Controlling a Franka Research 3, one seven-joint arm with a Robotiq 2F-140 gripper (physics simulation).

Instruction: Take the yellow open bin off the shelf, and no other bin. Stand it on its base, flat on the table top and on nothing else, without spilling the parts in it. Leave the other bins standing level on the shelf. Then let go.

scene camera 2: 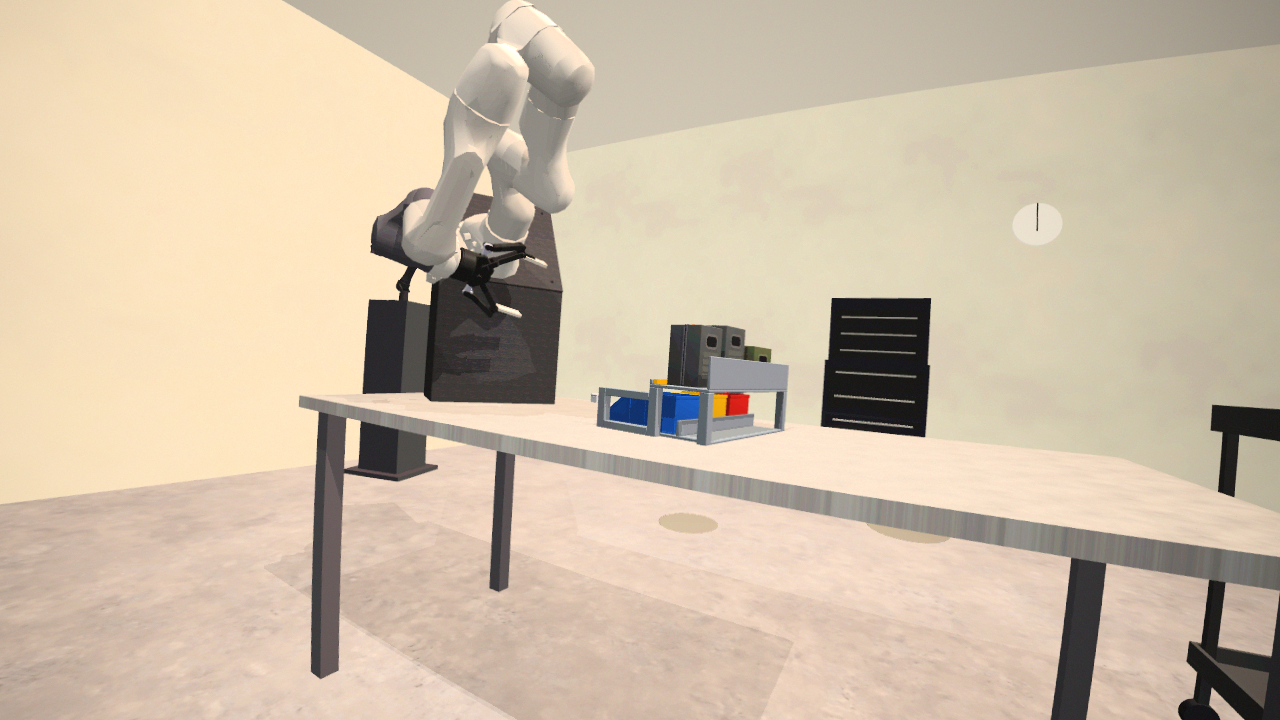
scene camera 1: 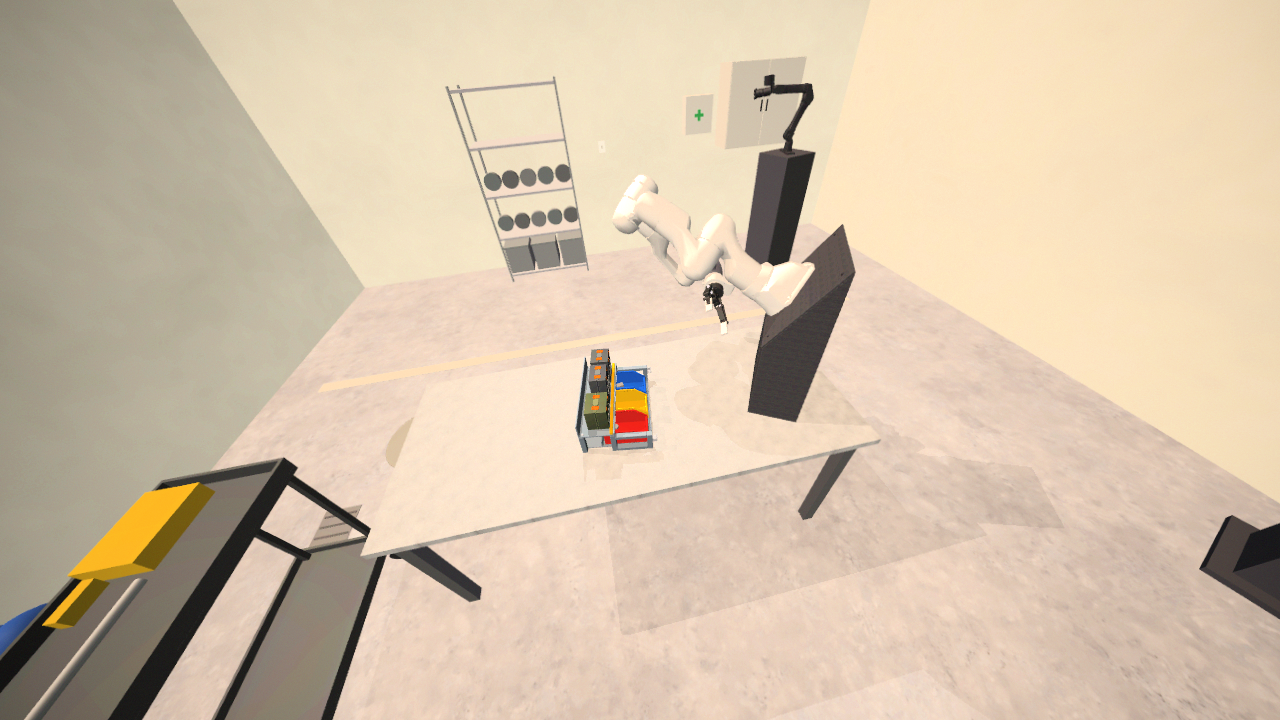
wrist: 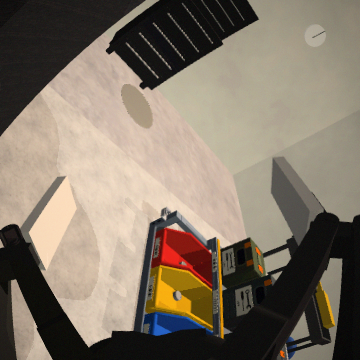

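Observation:
The yellow open bin [scene camera 1: 631,399] [scene camera 2: 718,404] [wrist: 185,296] sits in the low front tier of the shelf [scene camera 2: 706,420] [wrist: 145,280], between the red bin [scene camera 1: 631,420] [scene camera 2: 736,404] [wrist: 179,248] and the blue bin [scene camera 1: 631,380] [scene camera 2: 680,411] [wrist: 175,324]. A small round grey part shows inside the yellow bin in the wrist view. The shelf stands on the table [scene camera 1: 501,465] [scene camera 2: 895,474]. My gripper [scene camera 1: 716,317] [scene camera 2: 525,288] [wrist: 168,183] is open and empty, high above the table on the robot's side, well apart from the bins.
Grey cases [scene camera 1: 597,376] [scene camera 2: 693,353] and a green case [scene camera 1: 596,410] [scene camera 2: 758,354] [wrist: 243,260] stand on the shelf's top board, behind the bins. A yellow strip runs along that board's front edge. My arm's dark pedestal [scene camera 1: 796,358] [scene camera 2: 492,349] stands at the table's end.

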